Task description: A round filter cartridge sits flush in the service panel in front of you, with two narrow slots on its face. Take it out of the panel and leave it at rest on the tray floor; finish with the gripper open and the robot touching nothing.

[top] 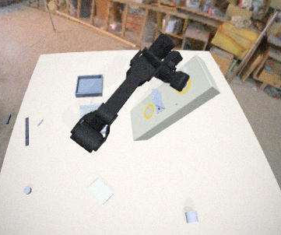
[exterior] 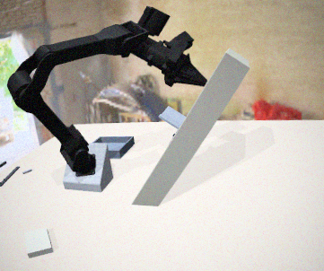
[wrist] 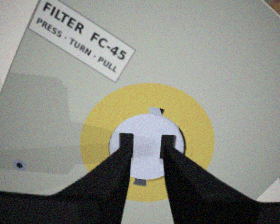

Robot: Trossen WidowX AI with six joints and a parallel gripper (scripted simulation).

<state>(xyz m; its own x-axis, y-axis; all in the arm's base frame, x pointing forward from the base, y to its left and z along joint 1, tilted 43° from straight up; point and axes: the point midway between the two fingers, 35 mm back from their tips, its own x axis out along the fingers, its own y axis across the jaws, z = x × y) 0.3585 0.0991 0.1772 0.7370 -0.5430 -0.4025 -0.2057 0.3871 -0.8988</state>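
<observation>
My gripper tip is 2 cm short of the round filter cartridge and 1 cm above it. Also, from my gripper tip: small disc 70 cm behind, 28 cm below, 20 cm to the right; then pale square 39 cm behind, 28 cm below, 26 cm to the right; then tray 38 cm behind, 34 cm to the left, 27 cm below.
</observation>
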